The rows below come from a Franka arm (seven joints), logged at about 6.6 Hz.
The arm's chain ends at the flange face. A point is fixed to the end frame.
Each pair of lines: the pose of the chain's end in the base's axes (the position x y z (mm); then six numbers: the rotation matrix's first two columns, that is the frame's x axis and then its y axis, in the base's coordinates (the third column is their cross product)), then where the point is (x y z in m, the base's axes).
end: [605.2 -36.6 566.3 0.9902 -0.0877 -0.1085 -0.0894 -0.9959 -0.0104]
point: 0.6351 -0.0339 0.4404
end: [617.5 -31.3 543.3 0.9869 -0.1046 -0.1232 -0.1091 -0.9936 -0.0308]
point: 0.6458 -0.0265 0.4171
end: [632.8 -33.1 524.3 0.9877 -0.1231 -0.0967 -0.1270 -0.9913 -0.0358]
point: 0.6646 -0.0286 0.3989
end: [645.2 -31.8 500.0 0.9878 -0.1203 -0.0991 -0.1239 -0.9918 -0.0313]
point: 0.6766 -0.0277 0.3745
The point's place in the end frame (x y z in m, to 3 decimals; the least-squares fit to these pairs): 0.043 -0.004 0.122
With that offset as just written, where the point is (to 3 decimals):
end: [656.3 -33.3 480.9 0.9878 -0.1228 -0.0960 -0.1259 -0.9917 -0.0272]
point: 0.688 -0.030 0.355
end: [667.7 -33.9 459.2 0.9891 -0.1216 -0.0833 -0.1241 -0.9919 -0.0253]
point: 0.701 -0.031 0.334
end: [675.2 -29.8 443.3 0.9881 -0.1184 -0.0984 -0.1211 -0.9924 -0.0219]
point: 0.707 -0.027 0.318
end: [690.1 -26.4 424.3 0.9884 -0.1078 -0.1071 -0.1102 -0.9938 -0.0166]
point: 0.720 -0.024 0.298
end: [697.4 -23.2 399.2 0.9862 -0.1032 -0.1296 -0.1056 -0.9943 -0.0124]
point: 0.725 -0.020 0.273
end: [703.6 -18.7 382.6 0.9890 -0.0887 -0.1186 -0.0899 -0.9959 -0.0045]
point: 0.732 -0.017 0.256
